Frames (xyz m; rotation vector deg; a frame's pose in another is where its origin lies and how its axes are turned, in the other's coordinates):
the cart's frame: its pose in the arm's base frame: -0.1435 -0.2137 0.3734 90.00 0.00 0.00
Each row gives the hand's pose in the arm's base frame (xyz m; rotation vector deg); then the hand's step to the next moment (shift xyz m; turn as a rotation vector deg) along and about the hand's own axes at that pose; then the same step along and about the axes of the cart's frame.
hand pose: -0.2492 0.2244 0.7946 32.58 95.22 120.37
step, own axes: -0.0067 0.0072 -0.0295 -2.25 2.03 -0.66
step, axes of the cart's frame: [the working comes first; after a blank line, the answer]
step, axes of the arm's base frame: -0.0109 -0.0291 0.0004 1.40 -2.19 1.69

-0.0109 0.0004 0.0291 1.40 1.69 2.19
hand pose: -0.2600 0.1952 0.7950 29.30 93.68 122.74
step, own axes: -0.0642 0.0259 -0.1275 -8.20 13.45 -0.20
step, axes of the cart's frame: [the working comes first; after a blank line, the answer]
step, axes of the arm's base frame: -0.0126 -0.1442 -0.0100 5.70 -7.61 12.56

-0.0126 -0.0100 0.1442 5.70 12.56 7.61
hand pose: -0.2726 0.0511 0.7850 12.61 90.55 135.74
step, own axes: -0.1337 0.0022 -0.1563 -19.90 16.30 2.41
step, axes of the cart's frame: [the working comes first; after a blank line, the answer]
step, axes of the arm's base frame: 0.0825 -0.1803 -0.0546 17.10 -10.05 16.55

0.0825 -0.0546 0.1803 17.10 16.55 10.05
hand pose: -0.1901 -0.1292 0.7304 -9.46 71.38 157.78
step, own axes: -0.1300 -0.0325 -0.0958 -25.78 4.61 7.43
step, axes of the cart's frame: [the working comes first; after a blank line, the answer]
step, axes of the arm's base frame: 0.1382 -0.0585 -0.0680 24.39 1.04 12.05

0.1382 -0.0680 0.0585 24.39 12.05 -1.04
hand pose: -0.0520 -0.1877 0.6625 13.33 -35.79 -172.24
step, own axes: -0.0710 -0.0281 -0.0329 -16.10 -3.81 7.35
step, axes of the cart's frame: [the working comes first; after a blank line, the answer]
step, axes of the arm's base frame: 0.0745 0.0194 -0.0315 14.59 7.84 7.31

0.0745 -0.0315 -0.0194 14.59 7.31 -7.84
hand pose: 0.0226 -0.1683 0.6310 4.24 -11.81 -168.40
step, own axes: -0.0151 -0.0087 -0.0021 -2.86 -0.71 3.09
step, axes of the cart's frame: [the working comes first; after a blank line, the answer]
step, axes of the arm's base frame: 0.0133 0.0111 -0.0028 2.47 1.66 3.06

0.0133 -0.0028 -0.0111 2.47 3.06 -1.66
